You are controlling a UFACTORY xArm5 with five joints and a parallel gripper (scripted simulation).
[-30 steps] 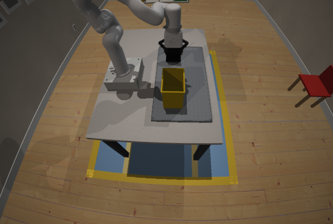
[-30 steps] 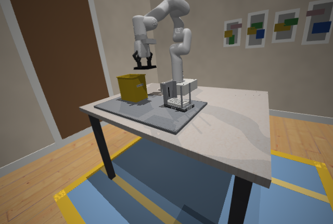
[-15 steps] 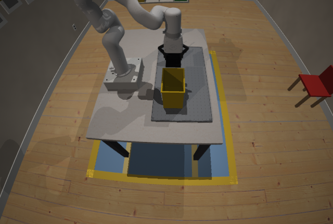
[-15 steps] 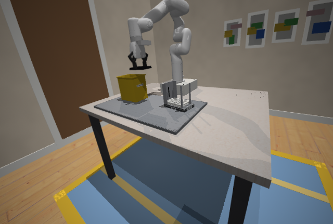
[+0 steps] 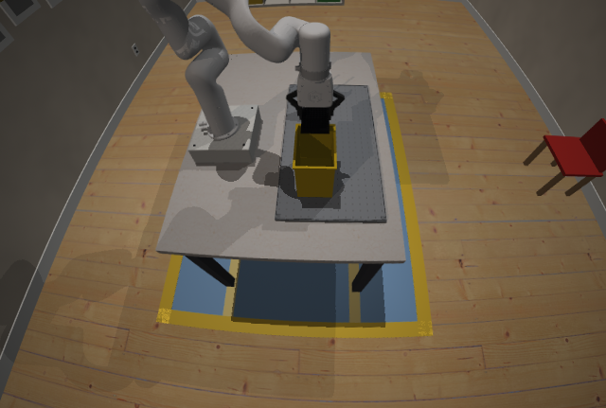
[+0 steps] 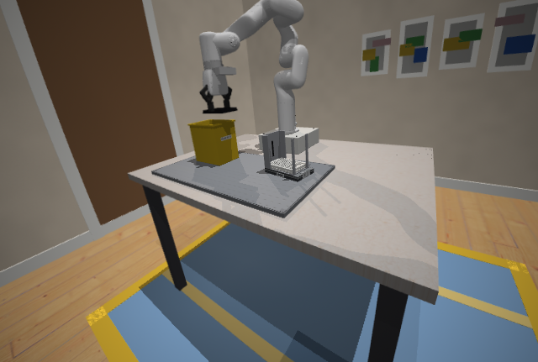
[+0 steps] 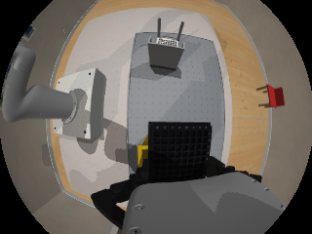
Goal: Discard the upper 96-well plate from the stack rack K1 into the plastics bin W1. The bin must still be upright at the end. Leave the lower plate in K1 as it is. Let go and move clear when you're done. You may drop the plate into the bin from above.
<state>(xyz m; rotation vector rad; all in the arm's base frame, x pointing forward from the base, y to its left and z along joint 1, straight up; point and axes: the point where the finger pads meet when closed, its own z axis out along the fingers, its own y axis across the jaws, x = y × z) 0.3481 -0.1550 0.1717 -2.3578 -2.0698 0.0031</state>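
Right now the yellow plastics bin W1 is 1 cm behind my hand, 7 cm to the right of it and 15 cm below it. Also, from my hand: white well plate (4 cm ahead, 32 cm to the left, 22 cm below); dark 96-well plate (1 cm below).
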